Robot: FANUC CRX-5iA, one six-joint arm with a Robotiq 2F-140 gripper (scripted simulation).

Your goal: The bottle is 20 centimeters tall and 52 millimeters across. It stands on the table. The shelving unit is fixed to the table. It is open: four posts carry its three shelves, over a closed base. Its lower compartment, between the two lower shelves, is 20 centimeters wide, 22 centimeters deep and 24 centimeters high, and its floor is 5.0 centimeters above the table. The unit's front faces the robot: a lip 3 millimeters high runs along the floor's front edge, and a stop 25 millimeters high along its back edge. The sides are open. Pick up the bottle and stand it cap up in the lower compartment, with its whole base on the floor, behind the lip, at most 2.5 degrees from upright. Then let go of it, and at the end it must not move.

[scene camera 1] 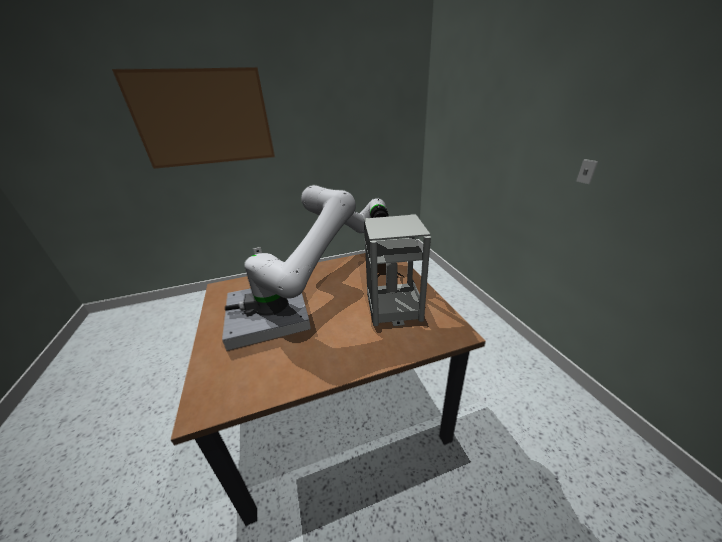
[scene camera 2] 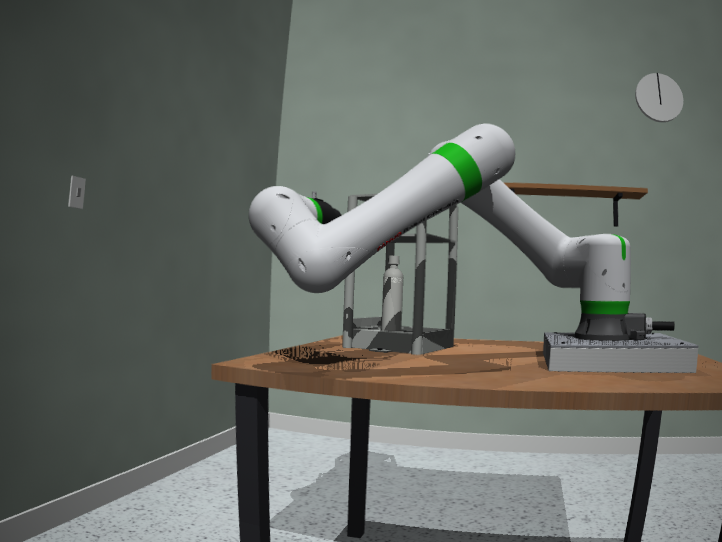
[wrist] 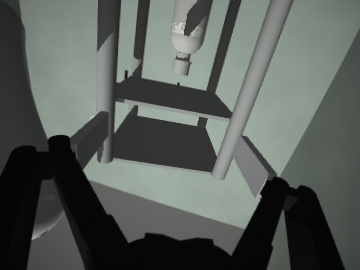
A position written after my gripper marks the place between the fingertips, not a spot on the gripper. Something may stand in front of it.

In view: my gripper [wrist: 174,135] and a shelving unit [scene camera 2: 365,333].
The shelving unit is seen too in scene camera 1 [scene camera 1: 406,304] and in the wrist view [wrist: 140,140].
